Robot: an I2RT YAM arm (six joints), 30 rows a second.
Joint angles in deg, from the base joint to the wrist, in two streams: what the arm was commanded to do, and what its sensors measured. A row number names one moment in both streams.
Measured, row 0: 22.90, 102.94, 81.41, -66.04, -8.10, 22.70
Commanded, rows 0 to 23: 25.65, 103.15, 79.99, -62.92, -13.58, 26.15; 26.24, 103.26, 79.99, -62.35, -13.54, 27.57; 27.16, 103.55, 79.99, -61.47, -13.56, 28.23; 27.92, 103.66, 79.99, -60.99, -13.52, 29.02; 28.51, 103.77, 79.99, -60.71, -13.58, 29.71; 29.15, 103.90, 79.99, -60.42, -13.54, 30.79; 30.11, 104.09, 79.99, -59.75, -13.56, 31.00; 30.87, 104.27, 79.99, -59.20, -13.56, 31.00; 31.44, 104.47, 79.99, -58.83, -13.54, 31.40; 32.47, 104.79, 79.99, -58.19, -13.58, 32.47; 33.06, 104.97, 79.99, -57.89, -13.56, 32.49; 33.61, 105.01, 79.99, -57.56, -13.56, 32.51; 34.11, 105.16, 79.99, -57.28, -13.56, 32.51; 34.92, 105.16, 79.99, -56.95, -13.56, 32.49; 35.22, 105.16, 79.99, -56.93, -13.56, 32.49; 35.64, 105.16, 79.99, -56.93, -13.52, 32.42; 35.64, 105.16, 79.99, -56.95, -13.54, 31.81; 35.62, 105.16, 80.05, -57.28, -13.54, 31.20; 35.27, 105.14, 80.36, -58.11, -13.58, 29.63; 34.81, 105.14, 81.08, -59.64, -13.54, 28.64; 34.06, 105.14, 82.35, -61.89, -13.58, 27.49; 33.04, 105.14, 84.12, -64.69, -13.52, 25.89; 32.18, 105.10, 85.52, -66.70, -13.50, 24.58; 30.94, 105.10, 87.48, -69.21, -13.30, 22.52
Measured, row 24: 34.06, 104.79, 82.19, -65.56, -13.41, 28.16
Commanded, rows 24 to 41: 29.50, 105.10, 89.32, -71.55, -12.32, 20.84; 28.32, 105.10, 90.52, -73.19, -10.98, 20.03; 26.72, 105.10, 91.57, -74.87, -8.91, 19.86; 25.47, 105.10, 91.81, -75.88, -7.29, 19.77; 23.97, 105.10, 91.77, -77.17, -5.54, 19.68; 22.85, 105.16, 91.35, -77.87, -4.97, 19.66; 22.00, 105.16, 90.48, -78.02, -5.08, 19.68; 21.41, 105.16, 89.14, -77.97, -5.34, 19.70; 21.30, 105.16, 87.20, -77.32, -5.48, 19.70; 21.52, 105.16, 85.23, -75.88, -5.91, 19.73; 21.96, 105.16, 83.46, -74.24, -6.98, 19.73; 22.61, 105.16, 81.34, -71.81, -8.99, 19.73; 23.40, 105.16, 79.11, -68.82, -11.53, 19.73; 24.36, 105.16, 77.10, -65.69, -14.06, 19.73; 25.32, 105.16, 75.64, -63.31, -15.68, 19.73; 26.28, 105.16, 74.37, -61.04, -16.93, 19.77; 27.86, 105.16, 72.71, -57.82, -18.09, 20.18; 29.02, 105.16, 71.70, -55.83, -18.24, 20.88
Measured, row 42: 25.80, 105.16, 74.30, -58.94, -13.47, 20.23
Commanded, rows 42 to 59: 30.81, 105.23, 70.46, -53.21, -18.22, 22.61; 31.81, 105.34, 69.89, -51.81, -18.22, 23.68; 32.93, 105.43, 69.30, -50.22, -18.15, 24.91; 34.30, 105.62, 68.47, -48.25, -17.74, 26.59; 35.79, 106.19, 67.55, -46.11, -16.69, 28.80; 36.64, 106.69, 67.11, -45.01, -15.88, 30.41; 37.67, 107.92, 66.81, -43.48, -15.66, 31.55; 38.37, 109.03, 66.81, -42.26, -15.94, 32.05; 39.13, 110.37, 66.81, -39.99, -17.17, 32.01; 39.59, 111.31, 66.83, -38.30, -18.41, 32.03; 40.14, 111.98, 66.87, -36.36, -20.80, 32.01; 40.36, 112.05, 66.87, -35.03, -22.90, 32.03; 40.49, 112.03, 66.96, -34.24, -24.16, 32.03; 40.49, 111.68, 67.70, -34.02, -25.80, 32.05; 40.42, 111.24, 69.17, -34.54, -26.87, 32.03; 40.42, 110.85, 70.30, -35.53, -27.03, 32.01; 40.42, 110.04, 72.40, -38.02, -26.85, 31.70; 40.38, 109.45, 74.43, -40.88, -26.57, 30.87
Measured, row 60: 39.92, 110.85, 69.14, -37.34, -24.16, 31.53
